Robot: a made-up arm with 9 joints. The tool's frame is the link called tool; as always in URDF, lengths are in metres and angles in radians. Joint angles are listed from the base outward.
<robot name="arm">
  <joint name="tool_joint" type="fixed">
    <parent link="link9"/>
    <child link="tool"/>
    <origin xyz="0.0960 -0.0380 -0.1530"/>
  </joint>
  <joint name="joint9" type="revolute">
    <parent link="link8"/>
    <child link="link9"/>
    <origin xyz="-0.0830 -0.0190 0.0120"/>
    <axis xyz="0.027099 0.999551 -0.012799"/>
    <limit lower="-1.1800" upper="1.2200"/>
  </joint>
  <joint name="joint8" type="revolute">
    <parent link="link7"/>
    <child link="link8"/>
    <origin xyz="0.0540 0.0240 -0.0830"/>
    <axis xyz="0 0 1"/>
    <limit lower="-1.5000" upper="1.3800"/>
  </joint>
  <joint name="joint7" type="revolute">
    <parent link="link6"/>
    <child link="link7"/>
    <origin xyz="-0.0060 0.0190 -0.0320"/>
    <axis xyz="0 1 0"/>
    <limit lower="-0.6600" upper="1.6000"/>
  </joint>
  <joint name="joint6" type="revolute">
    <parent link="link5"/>
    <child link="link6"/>
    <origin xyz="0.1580 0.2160 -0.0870"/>
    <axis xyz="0 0 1"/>
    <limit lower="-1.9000" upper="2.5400"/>
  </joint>
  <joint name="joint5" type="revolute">
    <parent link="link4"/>
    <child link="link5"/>
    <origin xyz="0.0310 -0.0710 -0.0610"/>
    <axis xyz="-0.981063 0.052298 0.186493"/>
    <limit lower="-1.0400" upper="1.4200"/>
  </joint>
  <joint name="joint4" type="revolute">
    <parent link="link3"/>
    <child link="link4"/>
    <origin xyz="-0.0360 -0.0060 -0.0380"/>
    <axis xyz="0 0 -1"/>
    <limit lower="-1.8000" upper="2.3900"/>
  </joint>
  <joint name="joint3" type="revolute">
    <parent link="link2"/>
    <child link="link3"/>
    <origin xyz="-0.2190 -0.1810 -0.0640"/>
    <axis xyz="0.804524 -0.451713 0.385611"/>
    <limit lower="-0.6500" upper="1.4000"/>
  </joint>
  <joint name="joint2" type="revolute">
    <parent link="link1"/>
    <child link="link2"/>
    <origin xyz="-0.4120 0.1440 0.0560"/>
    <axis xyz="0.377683 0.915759 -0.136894"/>
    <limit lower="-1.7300" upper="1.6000"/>
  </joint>
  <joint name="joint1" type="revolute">
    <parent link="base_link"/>
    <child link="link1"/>
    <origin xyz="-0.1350 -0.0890 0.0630"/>
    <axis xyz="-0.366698 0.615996 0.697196"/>
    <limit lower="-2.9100" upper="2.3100"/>
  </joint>
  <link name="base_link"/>
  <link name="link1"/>
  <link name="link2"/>
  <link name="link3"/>
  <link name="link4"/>
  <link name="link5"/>
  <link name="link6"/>
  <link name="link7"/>
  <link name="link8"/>
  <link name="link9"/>
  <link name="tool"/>
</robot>
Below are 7 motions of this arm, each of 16 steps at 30 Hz.
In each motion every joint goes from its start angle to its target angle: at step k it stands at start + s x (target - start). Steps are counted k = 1, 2, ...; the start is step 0. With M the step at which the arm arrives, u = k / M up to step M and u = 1 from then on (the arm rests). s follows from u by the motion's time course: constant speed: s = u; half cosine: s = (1 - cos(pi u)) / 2; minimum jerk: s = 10 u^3 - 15 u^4 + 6 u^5.
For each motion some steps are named. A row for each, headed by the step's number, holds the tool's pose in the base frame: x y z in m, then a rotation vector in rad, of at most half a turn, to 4 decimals.
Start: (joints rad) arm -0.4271 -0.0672 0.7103 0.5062 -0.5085 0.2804 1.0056 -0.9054 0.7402
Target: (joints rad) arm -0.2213 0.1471 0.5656 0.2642 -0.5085 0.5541 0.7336 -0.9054 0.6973
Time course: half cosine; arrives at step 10
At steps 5, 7, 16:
5: -0.6786 0.3228 -0.0785 0.9352 1.1415 -0.0838
7: -0.7014 0.3078 -0.0863 0.8614 1.1162 -0.0664
16: -0.7186 0.2959 -0.0892 0.8133 1.1007 -0.0425

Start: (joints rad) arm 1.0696 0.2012 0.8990 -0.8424 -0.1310 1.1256 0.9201 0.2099 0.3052
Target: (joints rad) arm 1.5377 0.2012 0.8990 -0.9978 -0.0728 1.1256 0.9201 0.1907 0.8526
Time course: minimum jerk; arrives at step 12
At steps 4, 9, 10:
4: -0.7054 -0.2729 0.3455 -0.4158 0.3111 3.0555
9: -0.5240 -0.3374 0.4593 0.7364 -0.2147 -2.7735
10: -0.5042 -0.3393 0.4699 0.7611 -0.1955 -2.7393

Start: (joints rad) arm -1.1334 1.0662 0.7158 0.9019 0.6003 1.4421 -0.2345 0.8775 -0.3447
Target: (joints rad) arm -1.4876 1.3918 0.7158 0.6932 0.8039 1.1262 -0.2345 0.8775 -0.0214
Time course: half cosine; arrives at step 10
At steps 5, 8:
5: -0.0830 0.8296 -0.0183 1.0530 -1.3815 0.8700
8: -0.0266 0.8739 0.0395 1.0137 -1.3064 0.8981

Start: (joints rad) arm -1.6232 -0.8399 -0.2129 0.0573 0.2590 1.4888 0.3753 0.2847 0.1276
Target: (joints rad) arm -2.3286 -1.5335 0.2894 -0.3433 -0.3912 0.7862 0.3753 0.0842 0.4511
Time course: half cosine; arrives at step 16
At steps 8, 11, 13, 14, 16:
8: 0.0175 -0.1363 -0.0549 -0.9085 -0.2630 -0.9694
11: 0.0205 -0.1201 0.0537 -0.9792 -0.3873 -1.2235
13: 0.0296 -0.1141 0.0927 -0.9987 -0.4224 -1.3187
14: 0.0338 -0.1130 0.1034 -1.0022 -0.4297 -1.3466
16: 0.0377 -0.1126 0.1114 -1.0037 -0.4340 -1.3683

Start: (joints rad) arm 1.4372 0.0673 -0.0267 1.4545 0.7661 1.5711 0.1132 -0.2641 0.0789
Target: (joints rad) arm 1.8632 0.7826 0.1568 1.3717 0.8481 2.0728 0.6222 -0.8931 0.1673
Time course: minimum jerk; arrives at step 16
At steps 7, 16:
7: -0.2375 -0.9109 0.7322 -1.5145 2.1852 0.7423
16: 0.0544 -0.6548 1.0011 1.5363 -2.1083 -0.6925

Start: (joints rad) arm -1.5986 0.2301 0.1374 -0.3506 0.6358 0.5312 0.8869 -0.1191 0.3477
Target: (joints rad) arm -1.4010 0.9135 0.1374 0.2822 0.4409 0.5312 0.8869 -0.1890 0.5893
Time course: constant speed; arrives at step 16
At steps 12, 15, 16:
12: -0.1934 0.7493 -0.3566 0.6764 0.9780 0.0388
15: -0.2789 0.7804 -0.3118 0.8101 1.1485 0.1642
16: -0.3073 0.7870 -0.2949 0.8527 1.2084 0.2048

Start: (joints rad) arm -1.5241 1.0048 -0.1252 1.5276 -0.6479 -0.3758 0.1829 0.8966 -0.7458
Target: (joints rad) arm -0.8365 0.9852 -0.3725 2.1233 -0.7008 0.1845 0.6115 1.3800 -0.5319
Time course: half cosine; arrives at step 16
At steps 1, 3, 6, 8, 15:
1: -0.2628 0.4474 -0.5521 0.7493 -0.4602 -2.3811
3: -0.3133 0.4256 -0.5622 0.7057 -0.4990 -2.3132
6: -0.4617 0.3471 -0.5711 0.5858 -0.5841 -2.0857
8: -0.5794 0.2680 -0.5534 0.4972 -0.6174 -1.8712
15: -0.8159 0.0425 -0.4150 0.3214 -0.5437 -1.2873

